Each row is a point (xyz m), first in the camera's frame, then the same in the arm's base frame.
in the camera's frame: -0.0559 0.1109 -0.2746
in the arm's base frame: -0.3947 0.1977 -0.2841
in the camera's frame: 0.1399 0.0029 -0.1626
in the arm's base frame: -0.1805 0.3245 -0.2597
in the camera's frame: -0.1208 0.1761 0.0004
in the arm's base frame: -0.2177 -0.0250 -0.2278
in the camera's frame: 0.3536 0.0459 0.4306
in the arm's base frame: 0.3835 0.1462 -0.0373
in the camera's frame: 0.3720 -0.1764 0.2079
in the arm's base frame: 0.2900 0.3651 -0.2440
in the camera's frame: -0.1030 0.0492 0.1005
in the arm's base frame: -0.0795 -0.0180 -0.3132
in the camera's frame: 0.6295 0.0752 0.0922
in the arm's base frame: 0.2051 0.5257 0.0877
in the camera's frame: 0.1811 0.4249 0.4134
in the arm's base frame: 0.1555 -0.1171 0.1915
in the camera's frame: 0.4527 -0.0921 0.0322
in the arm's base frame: 0.1456 0.4891 -0.1531
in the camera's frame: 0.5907 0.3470 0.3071
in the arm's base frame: 0.2651 0.2771 0.3246
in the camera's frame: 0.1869 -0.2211 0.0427
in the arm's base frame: 0.0936 0.3330 -0.3987
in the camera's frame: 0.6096 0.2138 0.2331
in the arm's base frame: 0.2616 0.3819 0.2124
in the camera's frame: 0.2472 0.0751 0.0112
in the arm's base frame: -0.0193 0.2832 -0.1210
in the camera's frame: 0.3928 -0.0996 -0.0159
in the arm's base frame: 0.0839 0.4732 -0.1966
